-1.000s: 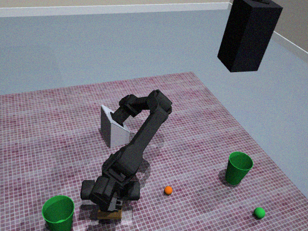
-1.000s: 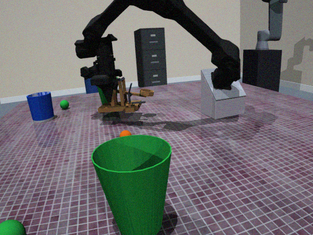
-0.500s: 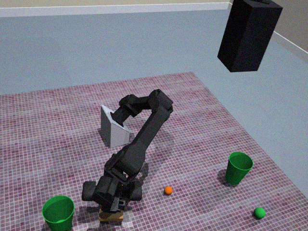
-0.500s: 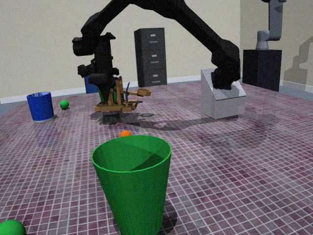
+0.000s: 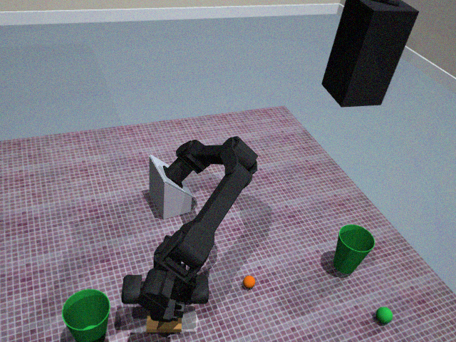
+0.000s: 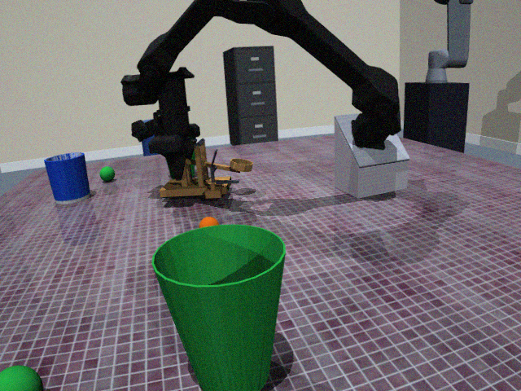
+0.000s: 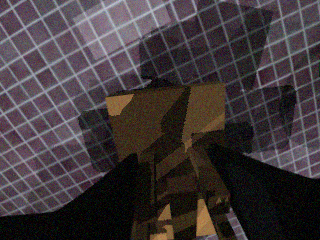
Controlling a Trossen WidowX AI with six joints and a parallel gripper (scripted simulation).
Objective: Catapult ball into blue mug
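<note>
Right now the orange ball is 230 mm to the left of my gripper tip, 50 mm behind it and 30 mm below it. Round my gripper tip: blue mug (270 mm ahead, 70 mm to the right, 10 mm below); then catapult (70 mm behind, 30 mm to the left, 20 mm above).
</note>
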